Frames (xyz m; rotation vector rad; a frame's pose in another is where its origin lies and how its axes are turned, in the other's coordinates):
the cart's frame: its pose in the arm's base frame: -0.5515 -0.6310 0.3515 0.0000 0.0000 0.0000
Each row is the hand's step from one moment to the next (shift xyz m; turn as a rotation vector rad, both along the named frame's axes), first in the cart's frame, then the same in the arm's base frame.
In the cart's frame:
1: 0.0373 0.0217 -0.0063 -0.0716 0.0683 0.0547
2: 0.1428 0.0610 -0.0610 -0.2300 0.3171 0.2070
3: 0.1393 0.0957 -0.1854 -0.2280 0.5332 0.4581
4: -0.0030 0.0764 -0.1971 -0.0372 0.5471 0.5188
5: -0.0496 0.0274 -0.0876 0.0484 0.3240 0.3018
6: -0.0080 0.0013 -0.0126 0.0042 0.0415 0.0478
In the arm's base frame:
1: 0.0373 0.0217 -0.0063 -0.0716 0.0683 0.0547
2: 0.1428 0.0610 -0.0610 -0.2300 0.3171 0.2070
3: 0.1393 0.0957 -0.1854 -0.2280 0.5332 0.4581
4: -0.0030 0.0764 -0.1971 -0.0372 0.5471 0.5188
5: -0.0496 0.0274 -0.0876 0.0484 0.3240 0.3018
6: -0.0080 0.0013 -0.0126 0.0042 0.0415 0.0478

